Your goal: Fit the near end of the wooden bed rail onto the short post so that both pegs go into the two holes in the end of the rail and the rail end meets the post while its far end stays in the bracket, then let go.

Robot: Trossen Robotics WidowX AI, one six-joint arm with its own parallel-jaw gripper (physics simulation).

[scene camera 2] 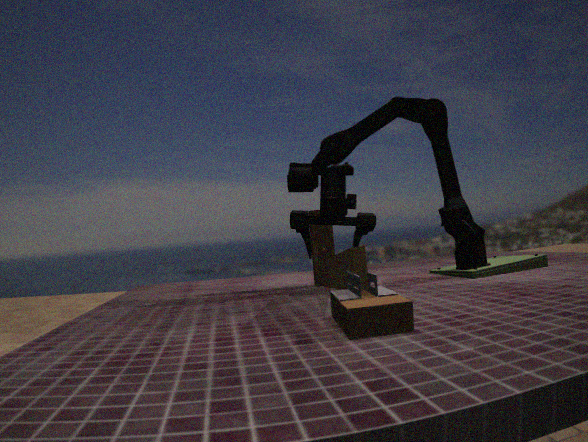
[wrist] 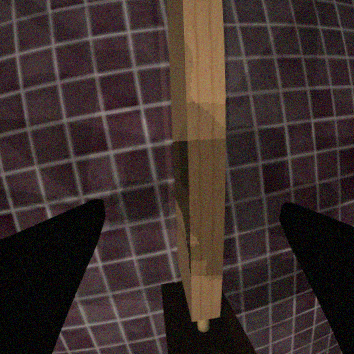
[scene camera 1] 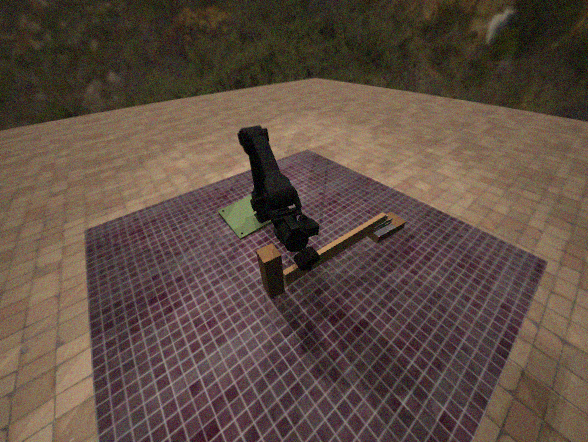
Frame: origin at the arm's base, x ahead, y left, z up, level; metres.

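Seen in the pictures: gripper, fingertip midpoint: (wrist: 194, 209); arm's base, origin of the base link: (scene camera 2: 473, 267) (scene camera 1: 263, 216).
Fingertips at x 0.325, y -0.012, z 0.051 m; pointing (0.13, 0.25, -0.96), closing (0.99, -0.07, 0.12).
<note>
Pixels of each thing's top centre, then the offset from my fingertips to it. "spot": a spot on its surface instead. Level surfaces: height alone.
- bracket, surface spot: (scene camera 2: 372, 317) spot: dx +0.015, dy +0.473, dz -0.044 m
- upright post, surface spot: (scene camera 2: 323, 250) spot: dx +0.009, dy -0.075, dz +0.018 m
- light peg, surface spot: (wrist: 203, 325) spot: dx +0.006, dy -0.081, dz -0.009 m
- purple tiled mat, its level: dz -0.067 m
The wooden bed rail (scene camera 1: 345, 242) (scene camera 2: 355, 265) (wrist: 206, 175) runs from the short post to the bracket (scene camera 1: 397, 221) (scene camera 2: 372, 317), where its far end lies between metal plates. The upright post (scene camera 1: 271, 272) (scene camera 2: 323, 250) stands beside the rail's near end. In the wrist view a light peg (wrist: 203, 325) shows between the rail end and the dark post; the other peg and the holes are not visible. My gripper (scene camera 1: 306, 259) (scene camera 2: 334, 251) (wrist: 194, 209) is open and empty, pointing down near the rail's near end, one finger on each side of the rail, not gripping it.
The arm's base stands on a green plate (scene camera 1: 237, 219) (scene camera 2: 520, 262), to the side of the rail. A purple tiled mat (scene camera 1: 200, 340) (scene camera 2: 200, 360) lies under everything, with tan paving (scene camera 1: 45, 280) around it.
</note>
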